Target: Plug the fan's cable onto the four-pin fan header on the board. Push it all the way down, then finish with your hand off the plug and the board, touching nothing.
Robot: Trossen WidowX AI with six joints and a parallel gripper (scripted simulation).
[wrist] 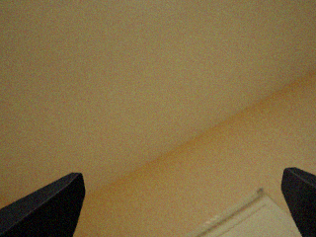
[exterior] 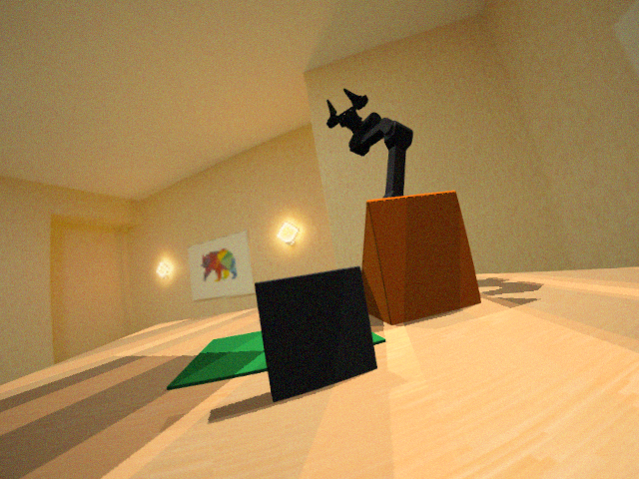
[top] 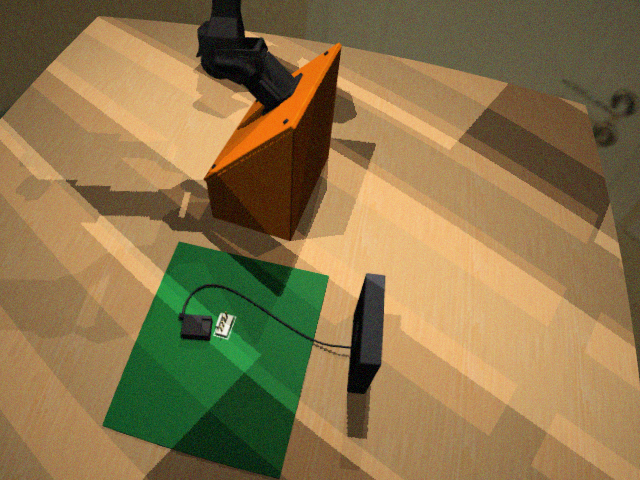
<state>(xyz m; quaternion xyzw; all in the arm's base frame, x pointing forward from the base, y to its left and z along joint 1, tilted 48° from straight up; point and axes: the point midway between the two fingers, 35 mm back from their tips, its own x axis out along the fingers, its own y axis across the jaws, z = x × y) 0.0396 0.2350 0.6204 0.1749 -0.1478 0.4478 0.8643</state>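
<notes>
The dark plug lies 310 mm ahead of my gripper tip, 260 mm to the left of it and 790 mm below it. From my gripper tip the other things lie so: green board 330 mm ahead, 300 mm to the left, 820 mm below; white four-pin header 300 mm ahead, 290 mm to the left, 800 mm below; dark fan 280 mm ahead, 480 mm to the left, 740 mm below.
</notes>
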